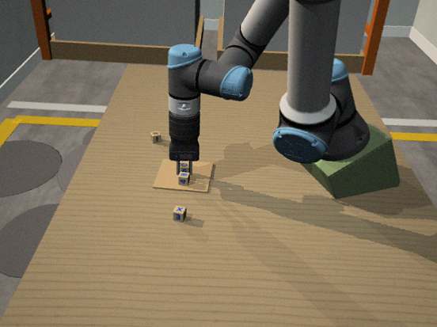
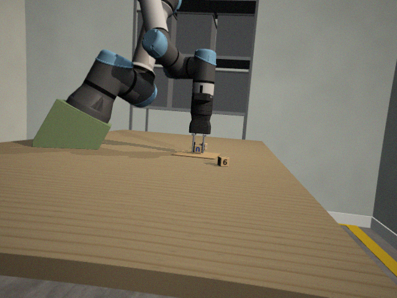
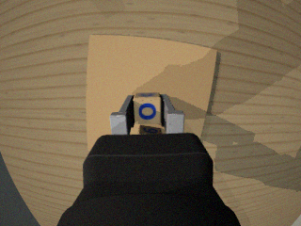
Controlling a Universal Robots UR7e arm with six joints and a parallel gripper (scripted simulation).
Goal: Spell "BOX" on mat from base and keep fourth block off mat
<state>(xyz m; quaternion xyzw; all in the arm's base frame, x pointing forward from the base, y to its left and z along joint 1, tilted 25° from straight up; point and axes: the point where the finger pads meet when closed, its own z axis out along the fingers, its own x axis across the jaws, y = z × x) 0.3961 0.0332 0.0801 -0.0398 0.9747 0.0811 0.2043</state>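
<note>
Now: the O block 10 mm below my hand. From my hand the other things lie so: B block: 40 mm to the left, 10 mm below; then X block: 10 mm behind, 180 mm to the left, 10 mm below; then mat: 20 mm below.
</note>
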